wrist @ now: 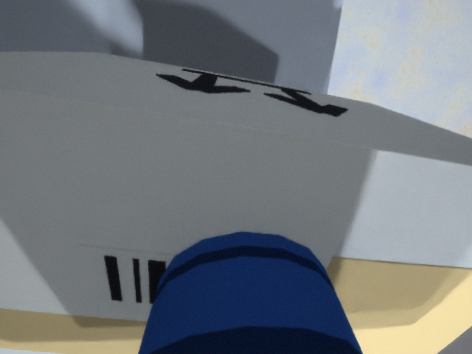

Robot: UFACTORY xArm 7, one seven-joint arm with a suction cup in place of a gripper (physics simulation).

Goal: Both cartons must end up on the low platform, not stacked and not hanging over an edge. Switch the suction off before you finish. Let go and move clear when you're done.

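Places are measured from the arm's base along level axes (x ahead, y left, z up), in centimetres.
Where they show: hand, its tool point: [243, 251].
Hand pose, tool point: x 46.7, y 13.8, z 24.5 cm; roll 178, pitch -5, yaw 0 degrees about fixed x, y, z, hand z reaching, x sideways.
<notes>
Each offset is from my tool point to the centre of the thing. "*": to the spot under its first point. Level surfaces: height alone.
A white carton {dx -0.1, dy -1.0, dz -3.1 cm} [235, 175] with tan tape, black bars on its top face and black arrow marks on its far side fills much of the wrist view. My blue suction cup [245, 240] is on the top face, covering part of the bars, and appears to hold the carton. The exact contact is hidden behind the cup. A blue-grey surface {* dx +6.7, dy +5.8, dz -13.6 cm} [307, 30], which looks like the low platform, shows beyond the carton's far side. The gap between carton and surface cannot be judged. The second carton cannot be made out.
A pale mottled surface {dz -25.6 cm} [405, 45] lies at the upper right, beyond the straight edge of the blue-grey surface. Dark shadows fall across the blue-grey surface at the top. A grey area [462, 345] shows at the lower right corner.
</notes>
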